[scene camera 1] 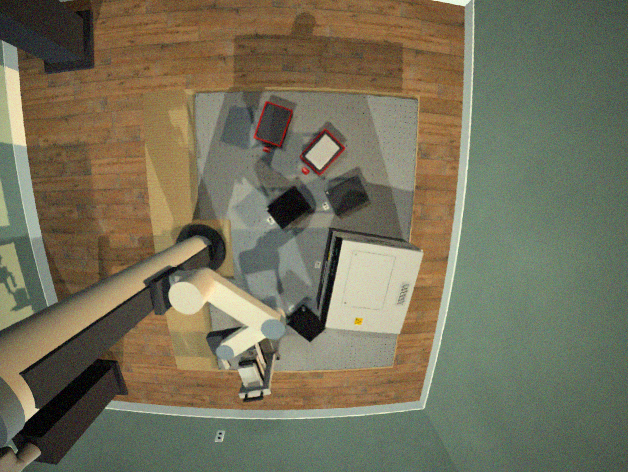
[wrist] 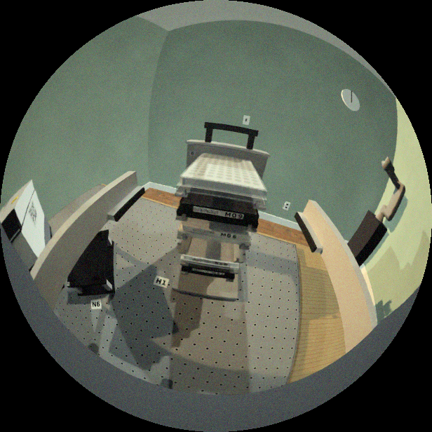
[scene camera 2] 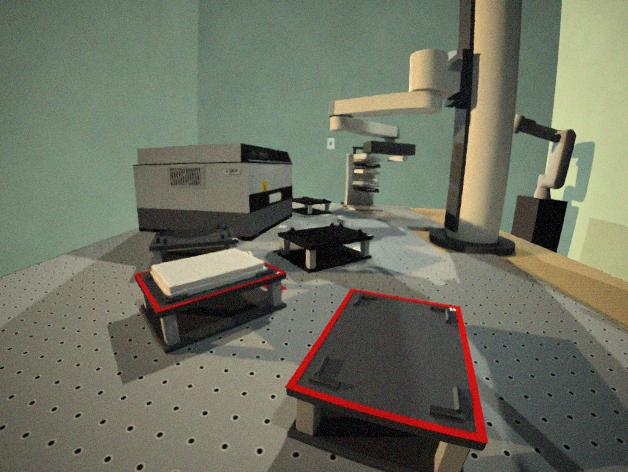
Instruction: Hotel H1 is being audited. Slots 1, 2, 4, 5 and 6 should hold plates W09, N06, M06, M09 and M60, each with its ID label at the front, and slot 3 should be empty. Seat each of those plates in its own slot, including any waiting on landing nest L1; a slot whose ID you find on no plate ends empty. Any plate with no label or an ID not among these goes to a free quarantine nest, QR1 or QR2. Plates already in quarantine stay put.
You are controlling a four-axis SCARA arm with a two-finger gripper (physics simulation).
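Frame: origin at the arm's base, x right, y down, z ahead, level; metres.
Seen in the pictures: gripper, fingertip midpoint: (scene camera 1: 244, 365) (scene camera 2: 372, 158); arm's base, link origin: (scene camera 1: 201, 249) (scene camera 2: 470, 243).
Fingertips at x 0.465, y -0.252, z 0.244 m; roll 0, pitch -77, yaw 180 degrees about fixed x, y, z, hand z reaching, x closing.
Pixels of each thing's top centre, then the offset from my fingertips to it.
- red-edged quarantine nest, top centre: (scene camera 2: 396, 335) (scene camera 1: 273, 123) dx -1.031, dy +0.185, dz +0.130 m
- white plate, top centre: (scene camera 2: 207, 264) (scene camera 1: 322, 151) dx -0.915, dy +0.175, dz +0.341 m
- black nest marked N6, top centre: (scene camera 2: 307, 198) (scene camera 1: 306, 326) dx -0.078, dy +0.183, dz +0.279 m
- large grey-white instrument, top centre: (scene camera 2: 221, 149) (scene camera 1: 374, 291) dx -0.360, dy -0.004, dz +0.543 m
Hotel H1 (scene camera 1: 253, 392) (scene camera 2: 350, 177) (wrist: 260, 159) stands in front of my gripper (scene camera 1: 244, 362) (wrist: 222, 191), which is open with nothing between its fingers. In the wrist view, a clear, pale top plate (wrist: 222, 175) shows no readable label on its front. Below it are black plate M09 (wrist: 218, 213), pale plate M06 (wrist: 214, 235), a gap, then a clear plate (wrist: 209, 262) and a black plate (wrist: 207, 272) whose labels are unreadable. One red-edged quarantine nest (scene camera 1: 274, 104) (scene camera 2: 385, 411) is empty. The other (scene camera 1: 304, 158) (scene camera 2: 147, 289) holds a white plate (scene camera 1: 322, 151) (scene camera 2: 208, 271).
A black nest marked N6 (scene camera 1: 306, 322) (scene camera 2: 309, 201) (wrist: 92, 265) stands beside the hotel. Two more dark nests (scene camera 1: 289, 207) (scene camera 1: 347, 195) stand mid-table, bearing no plate. A large grey-white instrument (scene camera 1: 373, 284) (scene camera 2: 203, 187) stands to the right in the overhead view.
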